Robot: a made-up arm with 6 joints.
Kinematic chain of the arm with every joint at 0, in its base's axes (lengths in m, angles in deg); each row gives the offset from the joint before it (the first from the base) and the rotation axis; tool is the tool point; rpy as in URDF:
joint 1: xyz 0 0 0.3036 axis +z
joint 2: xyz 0 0 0 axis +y
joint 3: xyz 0.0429 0 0.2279 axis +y
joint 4: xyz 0.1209 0 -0.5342 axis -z
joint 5: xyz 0 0 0 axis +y
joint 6: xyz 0.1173 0 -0.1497 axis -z
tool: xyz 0 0 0 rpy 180 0 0
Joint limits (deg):
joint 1: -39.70..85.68
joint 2: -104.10..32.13
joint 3: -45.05..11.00
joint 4: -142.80..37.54
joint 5: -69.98..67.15
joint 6: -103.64..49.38
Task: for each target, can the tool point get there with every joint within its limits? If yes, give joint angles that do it. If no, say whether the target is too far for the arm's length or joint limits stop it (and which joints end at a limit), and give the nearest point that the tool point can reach.
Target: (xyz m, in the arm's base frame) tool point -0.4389 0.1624 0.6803
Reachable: no: joint limits stop it (at a limit: joint 1, joint 2) | nearest point -0.1793 0.1492 0.6872 | short by 0.260 m
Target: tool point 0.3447 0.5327 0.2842
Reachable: yes | joints 52.75 -8.98 -33.79 -15.97 -28.62 2.09
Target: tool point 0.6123 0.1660 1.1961
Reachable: no: too far | nearest point 0.3918 0.1062 0.8746 | short by 0.394 m
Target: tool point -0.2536 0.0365 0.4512
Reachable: no: joint limits stop it (at a limit: joint 1, joint 2, joint 5) | nearest point -0.1593 0.1836 0.5511 | short by 0.201 m
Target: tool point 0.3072 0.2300 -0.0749
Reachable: yes | joints 13.45 7.33 -20.25 -83.00 -15.69 -38.69
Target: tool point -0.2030 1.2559 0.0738
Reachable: no: too far | nearest point -0.0191 0.6790 0.1781 | short by 0.614 m
